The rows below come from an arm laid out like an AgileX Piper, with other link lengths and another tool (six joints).
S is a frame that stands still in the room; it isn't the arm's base.
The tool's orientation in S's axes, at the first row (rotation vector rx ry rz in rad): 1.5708 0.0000 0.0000
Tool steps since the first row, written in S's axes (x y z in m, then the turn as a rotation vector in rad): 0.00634 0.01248 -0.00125 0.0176 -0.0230 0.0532; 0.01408 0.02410 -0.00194 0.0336 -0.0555 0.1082; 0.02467 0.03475 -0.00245 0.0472 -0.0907 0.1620; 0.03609 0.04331 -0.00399 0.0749 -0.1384 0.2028
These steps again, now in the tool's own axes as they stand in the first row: 0.00634 -0.00125 -0.01248 0.0176 0.0532 0.0230; 0.01408 -0.00194 -0.02410 0.0336 0.1082 0.0555; 0.02467 -0.00245 -0.03475 0.0472 0.1620 0.0907; 0.03609 -0.00399 -0.04331 0.0749 0.2028 0.1384
